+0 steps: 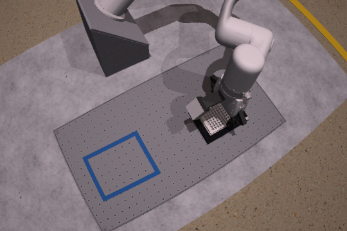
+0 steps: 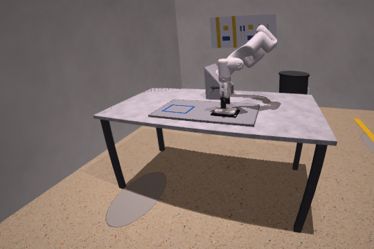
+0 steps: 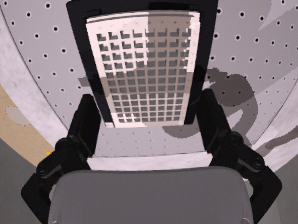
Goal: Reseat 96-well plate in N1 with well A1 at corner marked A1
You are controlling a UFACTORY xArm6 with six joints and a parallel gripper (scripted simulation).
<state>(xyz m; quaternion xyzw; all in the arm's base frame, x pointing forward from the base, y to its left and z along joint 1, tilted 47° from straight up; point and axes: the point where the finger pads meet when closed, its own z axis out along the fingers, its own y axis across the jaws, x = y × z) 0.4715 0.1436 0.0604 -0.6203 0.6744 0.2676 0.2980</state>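
The white 96-well plate lies 4 cm below my hand. The rest, counted from my hand: white A1 mark (6 cm ahead, 7 cm to the left, 5 cm below); then black plate nest N1 (5 cm below).
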